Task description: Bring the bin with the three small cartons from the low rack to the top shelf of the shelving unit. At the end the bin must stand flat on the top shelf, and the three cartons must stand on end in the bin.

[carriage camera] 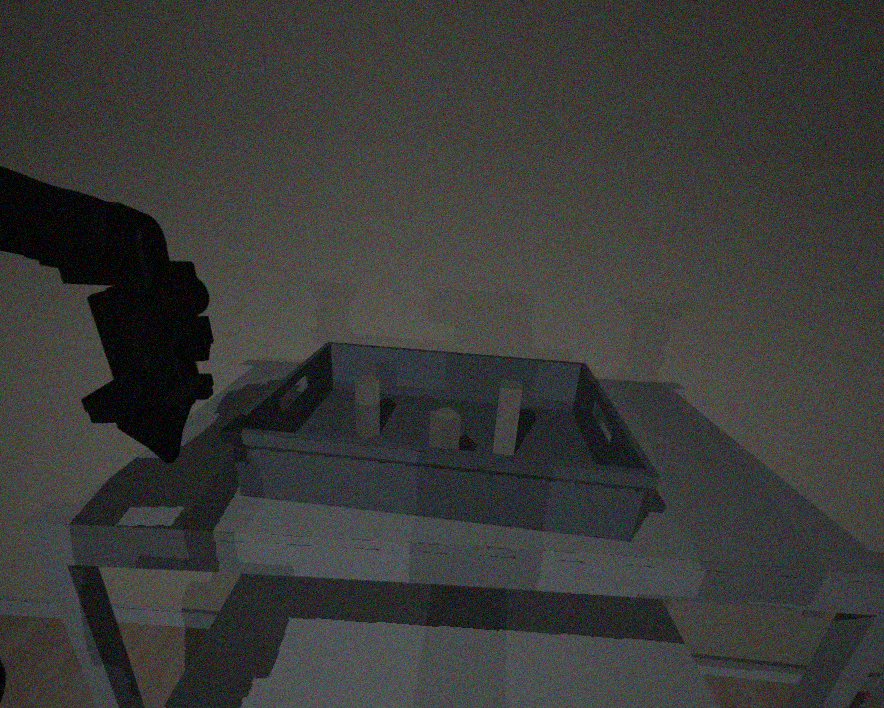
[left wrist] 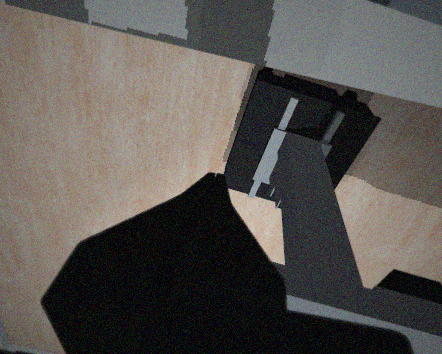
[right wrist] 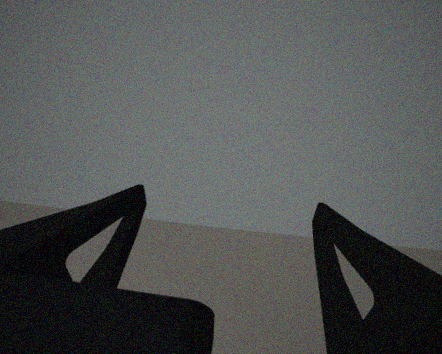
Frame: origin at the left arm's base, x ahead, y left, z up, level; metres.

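Seen in the pictures: left gripper, fingertip midpoint: (carriage camera: 172, 460) (left wrist: 215, 184); right gripper, fingertip midpoint: (right wrist: 228, 203).
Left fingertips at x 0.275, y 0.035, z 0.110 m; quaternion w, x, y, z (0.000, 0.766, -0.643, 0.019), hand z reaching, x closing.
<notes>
Offsets run from my left fingertips to a thing's top centre. "*": to the spot under its first point. Level surfaces: height alone.
The grey-blue bin {dx +0.281, dy -0.304, dz -0.009 m} (carriage camera: 442, 490) stands on the top board of a grey unit (carriage camera: 701, 472) in the carriage view. Two tall pale cartons {dx +0.293, dy -0.155, dz -0.006 m} (carriage camera: 367, 405) {dx +0.285, dy -0.424, dz +0.010 m} (carriage camera: 508, 418) stand upright in it. A third carton {* dx +0.157, dy -0.316, dz -0.018 m} (carriage camera: 444, 429) between them shows much shorter; the front rim may hide its foot, and I cannot tell whether it stands on end. My left gripper (carriage camera: 171, 457) (left wrist: 215, 184) is shut and empty, pointing down at the picture left of the bin, apart from its left end wall. My right gripper (right wrist: 228, 203) is wide open and empty, before a plain grey surface.
A lower board {dz -0.662 m} (carriage camera: 472, 667) shows under the unit's front edge, with a leg {* dx +0.022, dy +0.204, dz -0.375 m} (carriage camera: 106, 634) at the left. In the left wrist view, a dark base part (left wrist: 250, 130) and a grey beam (left wrist: 315, 200) are over the wooden floor {dz -1.347 m} (left wrist: 125, 100). A wall (carriage camera: 442, 147) stands behind the bin.
</notes>
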